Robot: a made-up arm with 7 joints.
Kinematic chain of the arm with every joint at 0, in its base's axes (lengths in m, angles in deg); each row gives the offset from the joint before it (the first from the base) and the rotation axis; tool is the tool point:
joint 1: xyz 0 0.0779 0 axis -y
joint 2: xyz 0 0.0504 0 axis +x
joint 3: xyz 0 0 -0.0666 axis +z
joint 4: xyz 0 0 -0.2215 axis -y
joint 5: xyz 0 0 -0.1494 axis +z
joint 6: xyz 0 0 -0.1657 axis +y
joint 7: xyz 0 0 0 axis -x
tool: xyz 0 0 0
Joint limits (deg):
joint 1: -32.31..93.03
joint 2: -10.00..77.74
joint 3: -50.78..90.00
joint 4: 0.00..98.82
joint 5: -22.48..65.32
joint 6: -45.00..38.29
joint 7: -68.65..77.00
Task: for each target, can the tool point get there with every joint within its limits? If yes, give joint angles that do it. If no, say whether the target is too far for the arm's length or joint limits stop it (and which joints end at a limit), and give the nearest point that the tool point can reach.
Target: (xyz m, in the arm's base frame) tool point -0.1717 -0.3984 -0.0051
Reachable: no: joint limits stop it (at a limit: joint 1, joint 2, joint 3, joint 4) | nearest point 0.0626 -0.1509 -0.2694 | short by 0.431 m
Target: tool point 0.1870 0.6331 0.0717
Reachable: yes | joints 34.79 67.10 38.08 51.65 -2.10 -33.91 63.13
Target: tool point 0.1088 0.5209 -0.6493
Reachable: no: too far | nearest point 0.0856 0.4372 -0.5110 | short by 0.163 m
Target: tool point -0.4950 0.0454 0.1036
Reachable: no: joint limits stop it (at a limit: joint 1, joint 2, joint 4) | nearest point -0.2461 0.4263 0.0715 | short by 0.456 m
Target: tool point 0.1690 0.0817 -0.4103
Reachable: yes | joints -16.38 16.99 -27.67 84.69 3.09 18.88 0.68
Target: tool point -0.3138 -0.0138 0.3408
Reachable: no: joint limits stop it (at a limit: joint 1, joint 2, joint 4) | nearest point -0.1407 0.4014 0.2451 | short by 0.460 m
